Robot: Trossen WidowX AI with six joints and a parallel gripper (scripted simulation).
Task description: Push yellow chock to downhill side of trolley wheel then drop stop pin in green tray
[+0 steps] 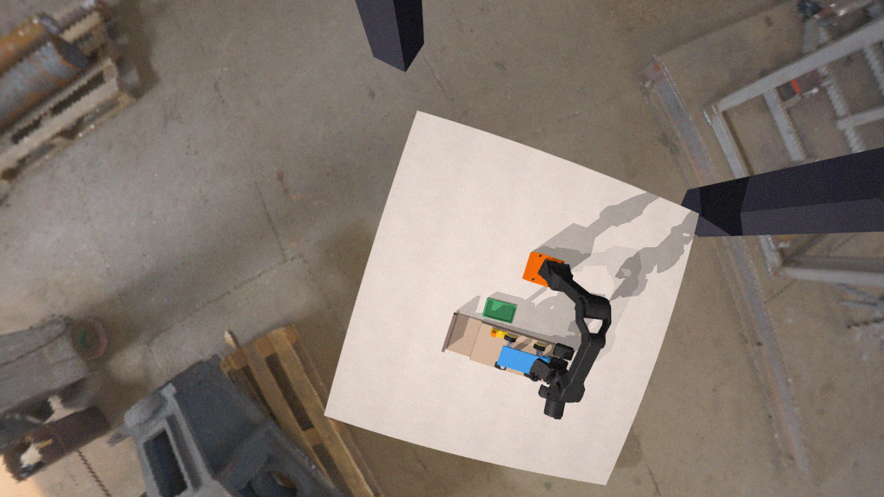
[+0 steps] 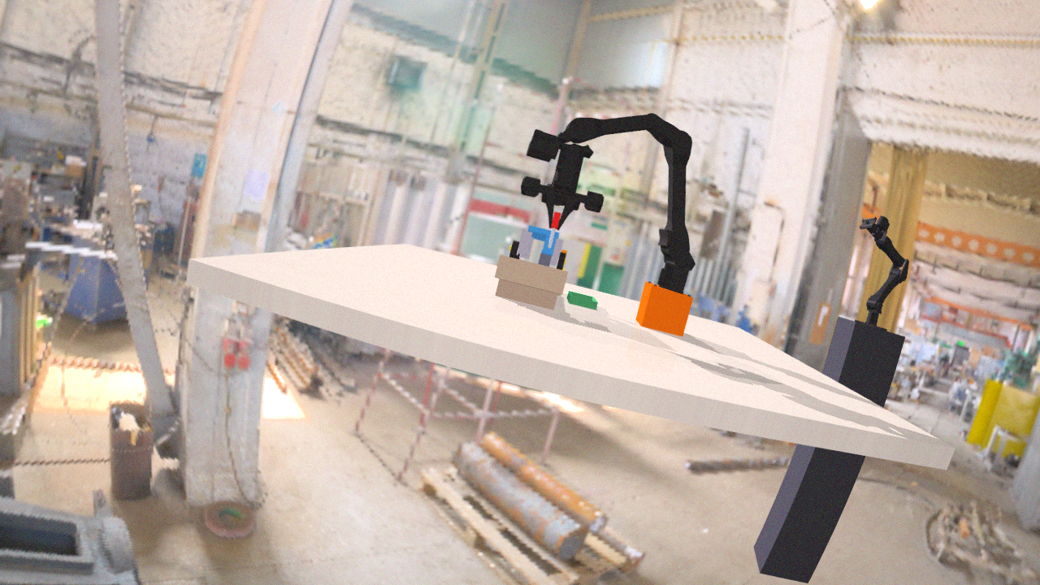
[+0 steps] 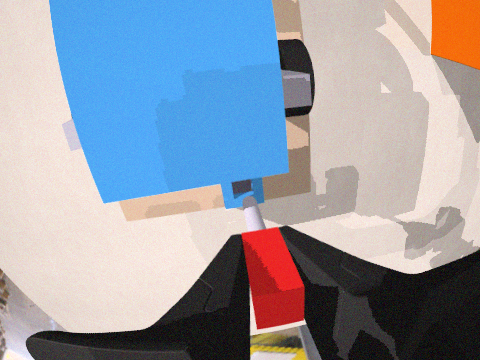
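Now: the green tray 60 mm behind my gripper tip, 230 mm to the right of it and 180 mm below it. Round my gripper tip: red-headed stop pin (right at my gripper tip); ramp block (40 mm ahead, 100 mm to the right, 120 mm below); blue trolley (40 mm ahead, 100 mm to the right, 60 mm below).
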